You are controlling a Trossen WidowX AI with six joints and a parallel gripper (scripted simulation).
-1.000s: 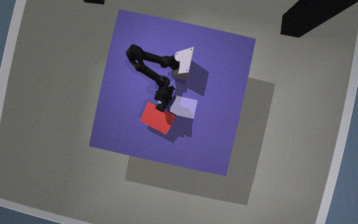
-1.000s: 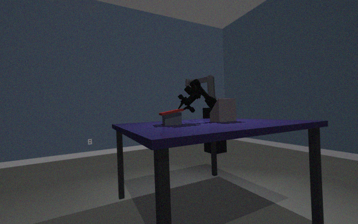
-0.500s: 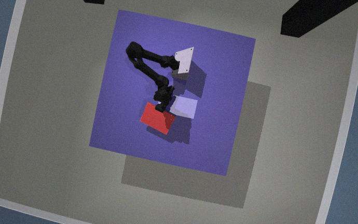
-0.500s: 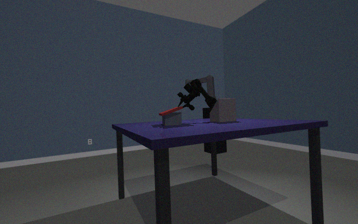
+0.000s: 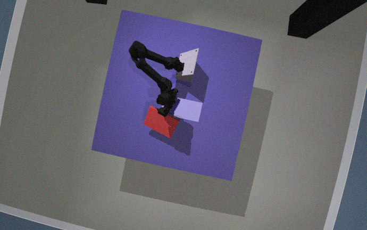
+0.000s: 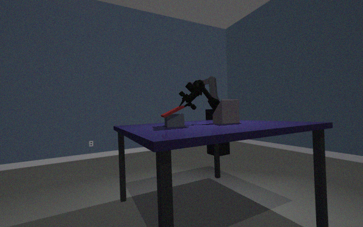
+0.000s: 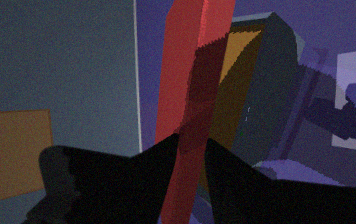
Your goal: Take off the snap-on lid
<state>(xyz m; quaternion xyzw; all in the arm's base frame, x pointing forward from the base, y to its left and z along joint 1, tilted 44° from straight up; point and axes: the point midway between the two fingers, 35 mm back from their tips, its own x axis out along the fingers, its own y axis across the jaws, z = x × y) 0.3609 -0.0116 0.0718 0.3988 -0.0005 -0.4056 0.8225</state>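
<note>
Right now my gripper tip is 7 cm short of the red lid, 2 cm to the left of it and 3 cm above it. Round my gripper tip: grey storage box (6 cm ahead, 2 cm to the right, 10 cm below).
</note>
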